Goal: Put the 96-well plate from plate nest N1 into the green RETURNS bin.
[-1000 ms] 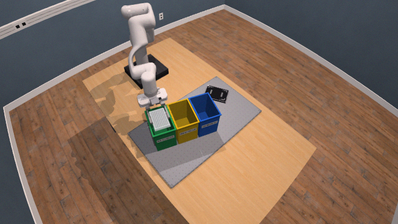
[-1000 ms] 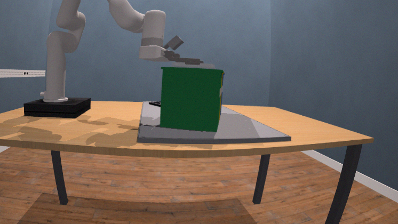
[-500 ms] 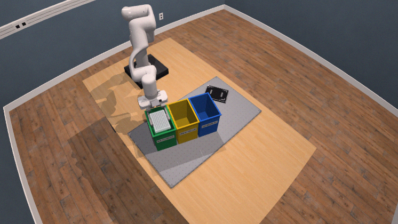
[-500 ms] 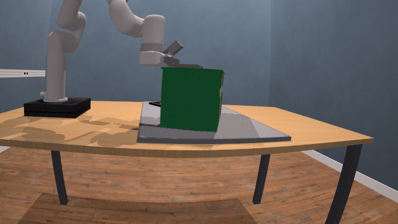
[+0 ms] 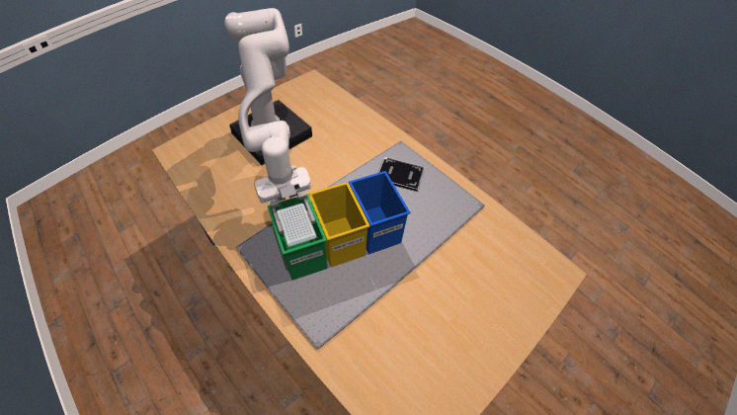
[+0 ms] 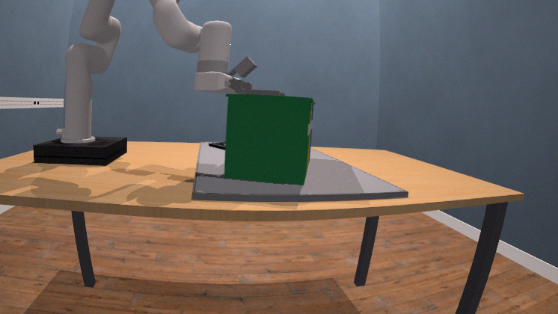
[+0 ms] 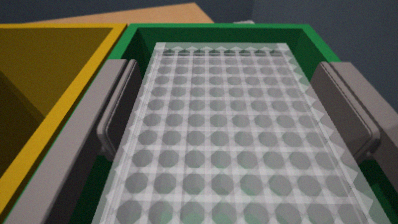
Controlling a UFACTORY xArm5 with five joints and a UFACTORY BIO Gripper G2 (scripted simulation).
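My gripper is now 10 mm above the clear 96-well plate. From my hand the other things lie so: yellow bin (40 mm ahead, 130 mm to the left, 90 mm below); blue bin (80 mm ahead, 250 mm to the left, 90 mm below); green bin (90 mm below).
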